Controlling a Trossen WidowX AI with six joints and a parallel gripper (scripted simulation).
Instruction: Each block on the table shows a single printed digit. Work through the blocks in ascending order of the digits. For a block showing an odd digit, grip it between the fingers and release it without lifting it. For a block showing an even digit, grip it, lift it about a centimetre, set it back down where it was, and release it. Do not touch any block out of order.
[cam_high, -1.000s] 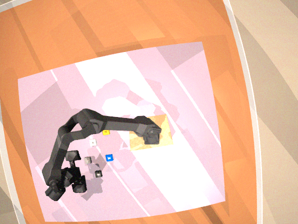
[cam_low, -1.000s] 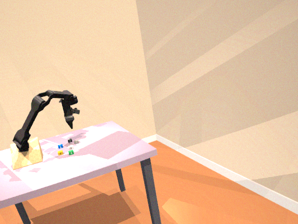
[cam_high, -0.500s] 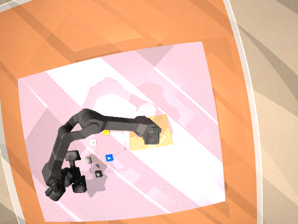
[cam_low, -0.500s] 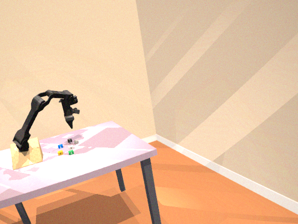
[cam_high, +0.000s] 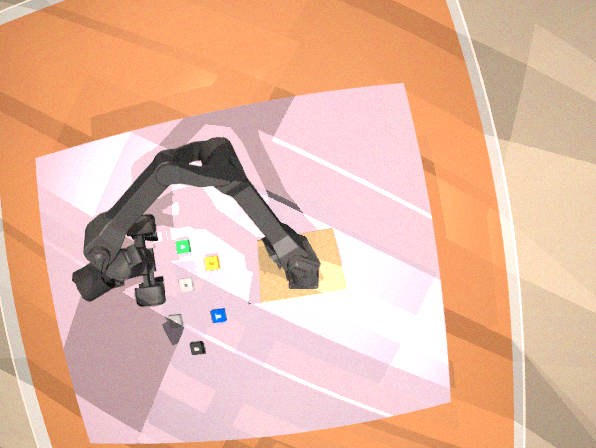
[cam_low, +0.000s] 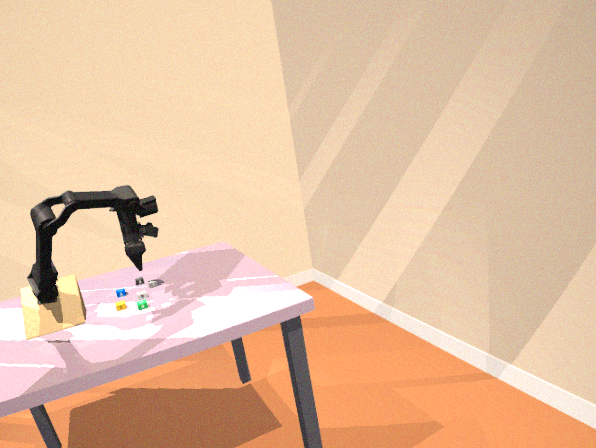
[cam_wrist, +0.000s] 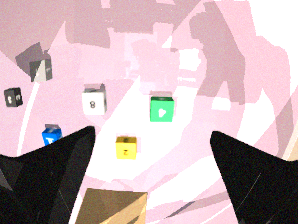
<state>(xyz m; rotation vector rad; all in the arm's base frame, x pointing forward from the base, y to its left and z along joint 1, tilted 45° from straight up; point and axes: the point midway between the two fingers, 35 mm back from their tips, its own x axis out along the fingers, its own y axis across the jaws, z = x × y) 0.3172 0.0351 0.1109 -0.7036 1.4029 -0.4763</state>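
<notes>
Now: gripper tip 120 mm above the yellow block, 100 mm past it and 20 mm to the right of it. The rest, counted from my gripper tip: green block 120 mm below, 20 mm to the right, 20 mm behind; then white block 120 mm below, 80 mm to the left, 30 mm behind; then blue block 160 mm to the left, 120 mm below, 110 mm behind.
</notes>
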